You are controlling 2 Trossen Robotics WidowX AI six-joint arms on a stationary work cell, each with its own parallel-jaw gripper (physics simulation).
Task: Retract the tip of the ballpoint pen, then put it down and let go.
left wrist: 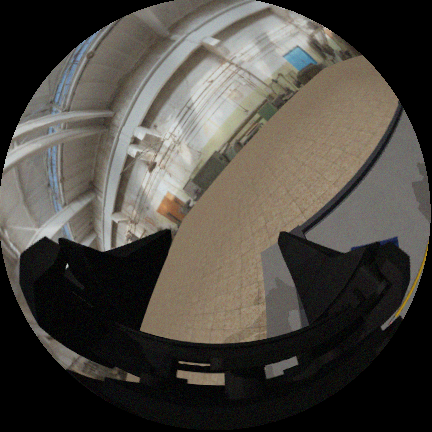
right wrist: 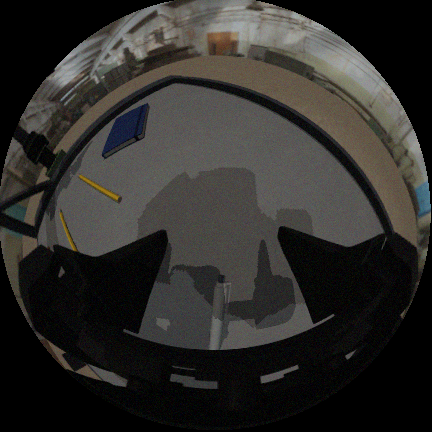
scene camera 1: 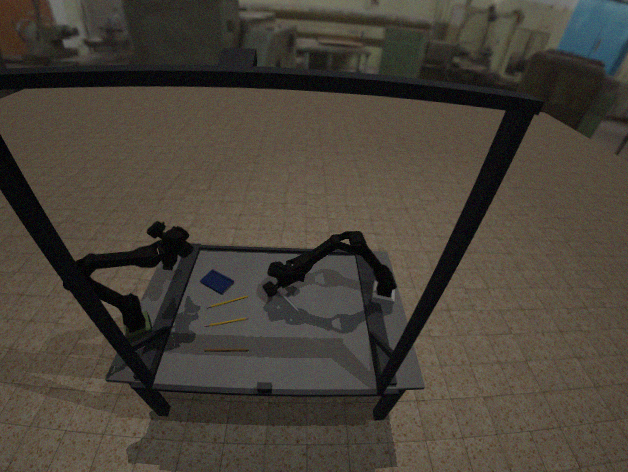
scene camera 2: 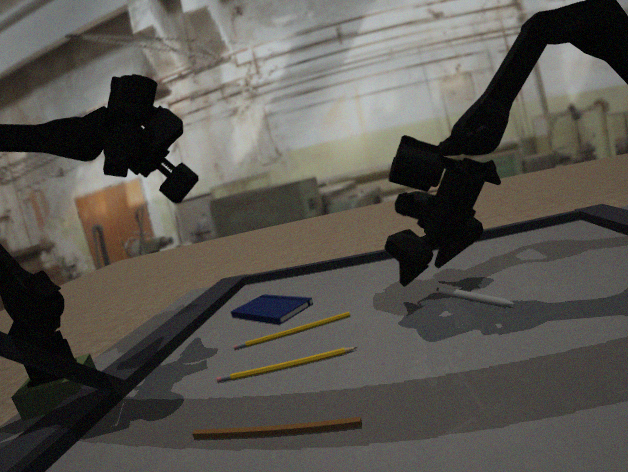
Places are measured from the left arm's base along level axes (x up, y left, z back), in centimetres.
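Pixels of known places: left gripper, fingertip midpoint: (left wrist: 226, 236) (scene camera 2: 163, 164); right gripper, fingertip midpoint: (right wrist: 223, 234) (scene camera 1: 275, 284) (scene camera 2: 420, 275); left arm's base, link origin: (right wrist: 51, 161) (scene camera 1: 136, 324); right arm's base, link origin: (scene camera 1: 384, 290).
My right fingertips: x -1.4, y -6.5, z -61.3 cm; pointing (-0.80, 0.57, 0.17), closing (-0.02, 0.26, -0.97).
Note:
Ahead of a thing's pixels: the offset from my right fingertips to its middle.
A light grey ballpoint pen {dx -2.1, dy -10.6, dz -1.9 cm} (scene camera 1: 291, 302) (scene camera 2: 482, 297) (right wrist: 218, 310) lies on the table. Its dark button end and clip show in the right wrist view, pointing away from the camera; its other end is hidden there by the gripper body. Whether its tip sticks out is too small to tell. My right gripper (scene camera 2: 421, 275) (right wrist: 223, 234) is open and empty, a little above the table by the button end, with the pen lying below and between its fingers in the right wrist view. My left gripper (scene camera 2: 148, 176) (left wrist: 226, 236) is open and empty, raised high at the picture's left, far from the pen.
A blue notebook {dx -2.0, dy +16.2, dz +23.2 cm} (scene camera 1: 216, 281) (scene camera 2: 272, 308) (right wrist: 127, 130) and two yellow pencils {dx -2.3, dy +2.6, dz +22.9 cm} (scene camera 2: 292, 330) {dx -2.3, dy -7.4, dz +26.7 cm} (scene camera 2: 287, 363) lie left of the pen in scene camera 2. A brown stick {dx -2.3, dy -19.6, dz +31.7 cm} (scene camera 1: 226, 350) (scene camera 2: 277, 429) lies nearer the front. Dark frame posts (scene camera 1: 459, 228) stand at the table's sides.

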